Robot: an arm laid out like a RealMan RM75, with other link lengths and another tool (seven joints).
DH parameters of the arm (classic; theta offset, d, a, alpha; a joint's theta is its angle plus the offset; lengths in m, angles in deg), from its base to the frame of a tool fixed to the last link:
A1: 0 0.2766 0 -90
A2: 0 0 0 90
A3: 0 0.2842 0 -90
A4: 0 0 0 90
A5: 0 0.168 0 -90
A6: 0 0 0 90
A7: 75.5 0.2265 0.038 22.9
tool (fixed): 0 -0.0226 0 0
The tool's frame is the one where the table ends.
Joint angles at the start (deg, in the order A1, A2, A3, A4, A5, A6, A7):
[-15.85, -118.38, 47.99, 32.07, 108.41, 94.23, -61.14]
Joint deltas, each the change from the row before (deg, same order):
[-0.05, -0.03, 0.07, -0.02, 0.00, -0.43, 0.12]
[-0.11, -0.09, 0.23, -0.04, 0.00, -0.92, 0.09]
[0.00, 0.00, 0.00, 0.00, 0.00, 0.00, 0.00]
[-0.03, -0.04, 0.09, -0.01, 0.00, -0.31, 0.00]
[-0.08, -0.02, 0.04, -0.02, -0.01, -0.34, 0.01]
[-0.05, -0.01, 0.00, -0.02, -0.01, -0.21, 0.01]
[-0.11, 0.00, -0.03, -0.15, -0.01, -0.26, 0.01]
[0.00, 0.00, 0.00, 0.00, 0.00, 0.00, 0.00]
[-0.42, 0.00, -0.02, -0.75, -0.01, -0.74, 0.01]
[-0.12, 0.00, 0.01, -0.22, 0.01, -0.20, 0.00]
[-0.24, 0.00, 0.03, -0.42, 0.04, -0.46, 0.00]
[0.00, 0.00, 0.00, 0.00, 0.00, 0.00, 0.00]
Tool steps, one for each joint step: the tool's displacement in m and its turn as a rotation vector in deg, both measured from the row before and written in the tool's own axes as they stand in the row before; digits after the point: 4 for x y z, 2 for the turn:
[-0.0013, 0.0006, 0.0005, -0.14, -0.24, 0.25]
[-0.0024, 0.0015, 0.0012, -0.33, -0.50, 0.36]
[0.0000, 0.0000, 0.0000, 0.00, 0.00, 0.00]
[-0.0007, 0.0006, 0.0004, -0.12, -0.17, 0.08]
[-0.0011, 0.0003, 0.0006, -0.09, -0.20, 0.15]
[-0.0007, 0.0001, 0.0003, -0.03, -0.14, 0.09]
[-0.0009, 0.0001, 0.0006, -0.02, -0.18, 0.03]
[0.0000, 0.0000, 0.0000, 0.00, 0.00, 0.00]
[-0.0018, 0.0007, 0.0021, -0.08, -0.40, -0.20]
[-0.0004, 0.0003, 0.0006, -0.05, -0.09, -0.07]
[-0.0010, 0.0007, 0.0011, -0.14, -0.22, -0.11]
[0.0000, 0.0000, 0.0000, 0.00, 0.00, 0.00]

